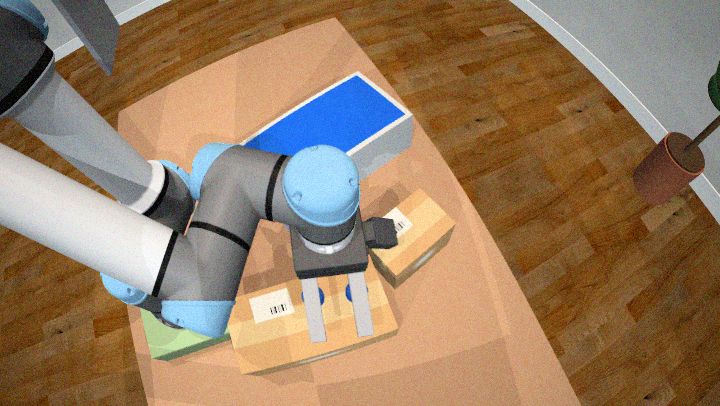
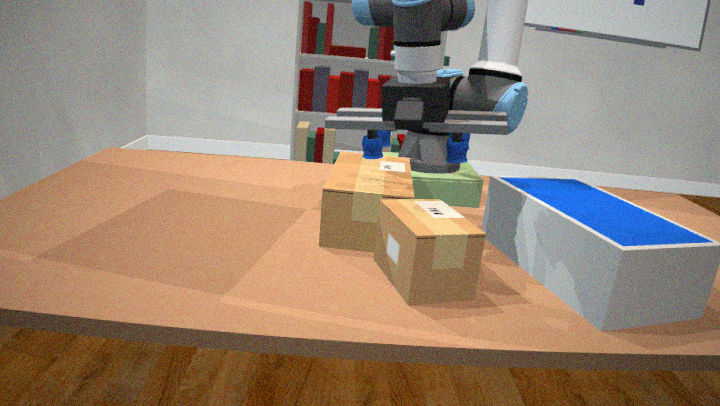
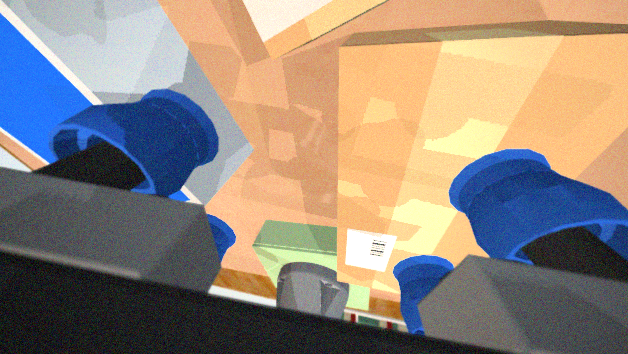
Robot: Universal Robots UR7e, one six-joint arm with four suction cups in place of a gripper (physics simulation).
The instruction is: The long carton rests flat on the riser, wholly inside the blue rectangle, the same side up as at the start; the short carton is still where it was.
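Seen in the pictures: hand at its tool point: [image 2: 417,151] [image 3: 321,214]; arm's base at its link origin: [image 2: 428,165] [image 3: 313,280].
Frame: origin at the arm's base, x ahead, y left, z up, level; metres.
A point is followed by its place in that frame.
Note:
The long carton [image 1: 267,348] {y -0.200, x 0.150, z 0.038 m} [image 2: 347,216] {y -0.237, x 0.383, z -0.006 m} [image 3: 425,75] {y -0.177, x 0.379, z 0.038 m} lies on the table, its barcode label facing up. The short carton [image 1: 426,244] {y -0.173, x 0.501, z 0.038 m} [image 2: 443,252] {y -0.127, x 0.568, z 0.013 m} [image 3: 290,41] {y -0.106, x 0.412, z 0.038 m} stands beside it, label up, apart from the riser. The grey riser [image 1: 393,143] {y 0.079, x 0.591, z -0.005 m} [image 2: 660,287] {y 0.175, x 0.636, z -0.005 m} [image 3: 145,65] {y 0.057, x 0.429, z -0.001 m} has a blue rectangle [image 1: 327,116] {y 0.186, x 0.486, z 0.055 m} [image 2: 605,211] {y 0.165, x 0.485, z 0.055 m} [image 3: 35,85] {y 0.113, x 0.438, z 0.055 m} on top, with no carton on it. My gripper [image 1: 334,295] [image 2: 415,146] {y -0.120, x 0.335, z 0.100 m} [image 3: 325,215] {y -0.120, x 0.335, z 0.100 m} is open and empty. Two blue cups hang over the long carton; the other pair is off its side, towards the riser. Cup contact is not visible.
A green block [image 1: 186,342] {y -0.104, x -0.026, z -0.003 m} [image 2: 448,191] {y 0.022, x 0.111, z -0.032 m} [image 3: 295,232] {y 0.019, x 0.111, z -0.041 m} is under the arm's base, near the long carton's label end. A bookshelf [image 2: 294,126] stands behind the table [image 1: 453,353] {y -0.380, x 0.450, z -0.065 m} [image 2: 151,297] {y -0.512, x 0.570, z -0.065 m}. A plant pot [image 1: 660,171] stands on the floor.

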